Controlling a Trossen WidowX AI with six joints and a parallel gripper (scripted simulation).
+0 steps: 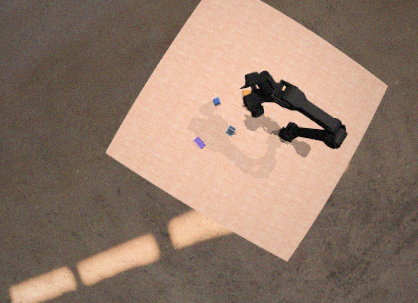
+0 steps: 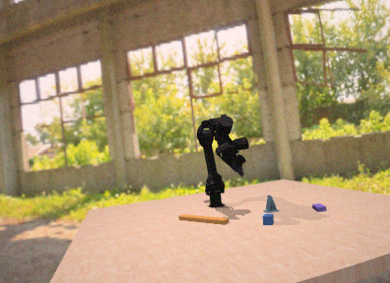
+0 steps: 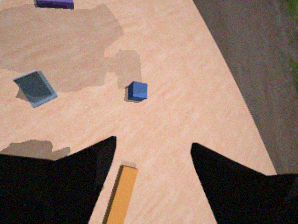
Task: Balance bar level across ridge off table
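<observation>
Now: the orange bar 170 mm below my gripper tip, 140 mm to the right of it and 100 mm behind it. Also, from my gripper tip: blue cube 170 mm below, 100 mm ahead, 50 mm to the left; flat purple block 300 mm to the left, 170 mm below, 60 mm ahead.
</observation>
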